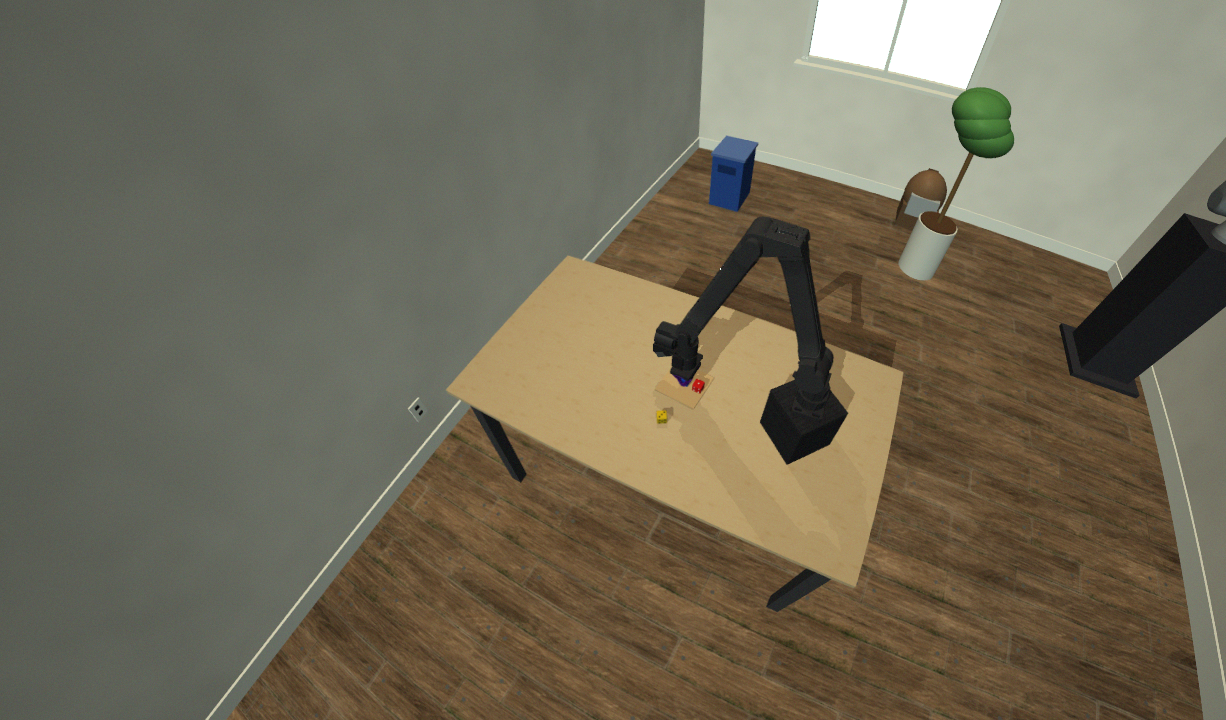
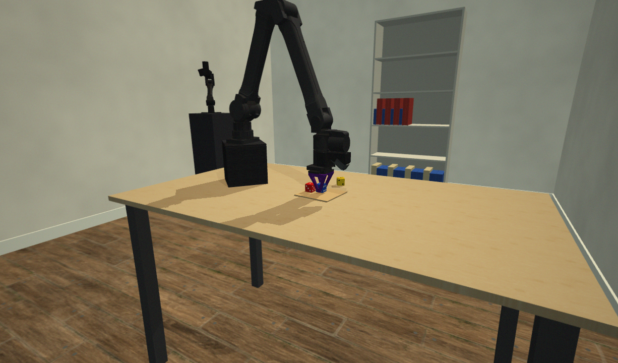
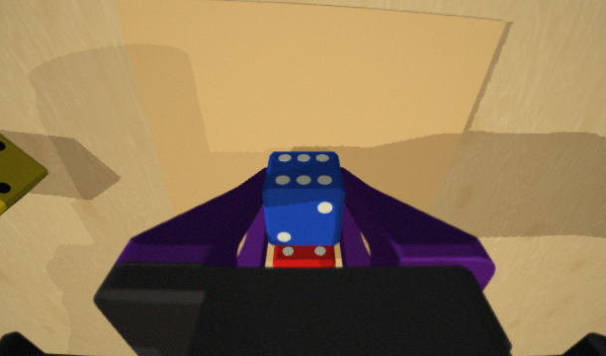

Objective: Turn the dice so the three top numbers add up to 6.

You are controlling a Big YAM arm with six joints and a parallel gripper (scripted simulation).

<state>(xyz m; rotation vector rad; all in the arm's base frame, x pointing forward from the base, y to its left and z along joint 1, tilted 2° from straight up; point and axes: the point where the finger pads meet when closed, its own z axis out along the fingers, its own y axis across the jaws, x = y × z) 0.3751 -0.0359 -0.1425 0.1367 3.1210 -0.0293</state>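
My gripper is now 10 mm below the blue die. Also, from my hand: red die 50 mm behind; then yellow die 150 mm to the left, 20 mm ahead; then tan mat 20 mm below.
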